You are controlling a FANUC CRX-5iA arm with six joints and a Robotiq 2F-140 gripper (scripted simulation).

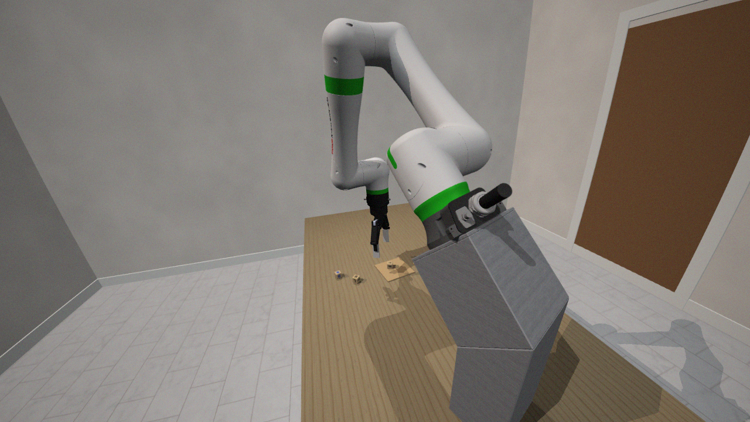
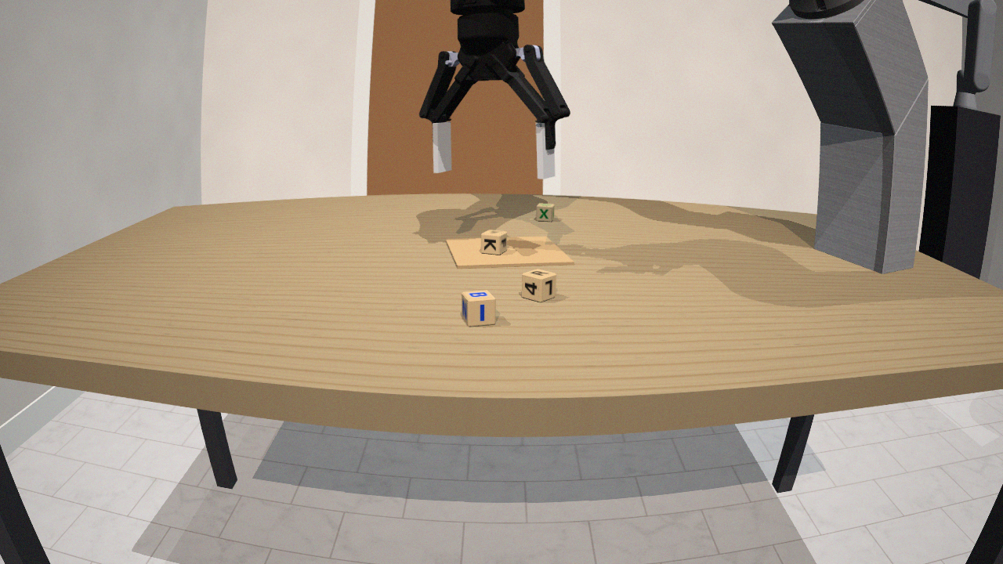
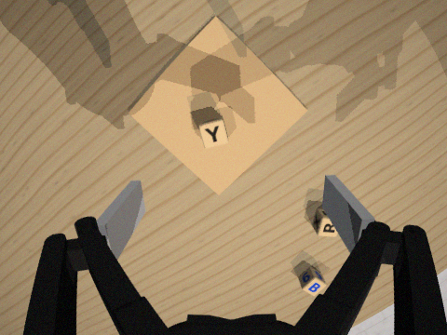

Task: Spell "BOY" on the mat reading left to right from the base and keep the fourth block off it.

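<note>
Now: the tan mat 120 mm below my hand, 50 mm to the right of it and 10 mm behind it. The rest, counted from my hand: block 210 mm to the left, 110 mm below, 30 mm behind.
</note>
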